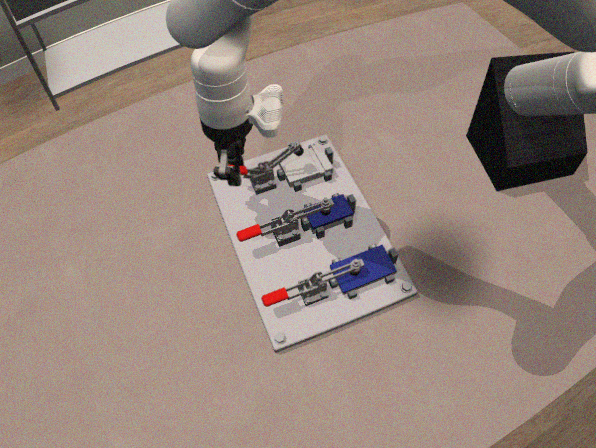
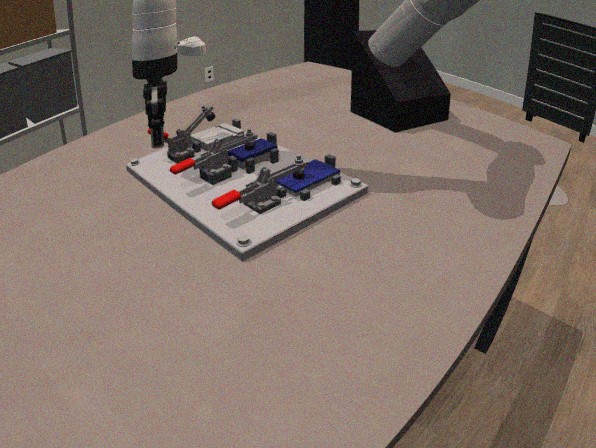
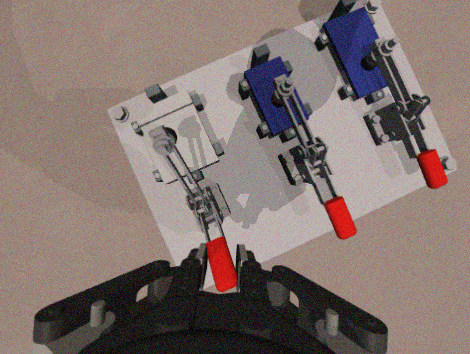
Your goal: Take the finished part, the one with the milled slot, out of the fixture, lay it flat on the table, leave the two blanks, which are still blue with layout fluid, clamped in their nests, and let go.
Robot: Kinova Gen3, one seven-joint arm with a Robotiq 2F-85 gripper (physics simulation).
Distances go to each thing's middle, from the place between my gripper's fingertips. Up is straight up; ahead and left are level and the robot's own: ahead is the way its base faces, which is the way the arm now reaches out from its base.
Scene:
My gripper is now 80 mm past the clamp arm (image 3: 164,139) and 20 mm below it. From my hand the other things lie so: fixture plate (image 1: 267,267) (80 mm behind, 110 mm to the left, 50 mm below); finished part (image 1: 313,163) (120 mm behind, 30 mm below).

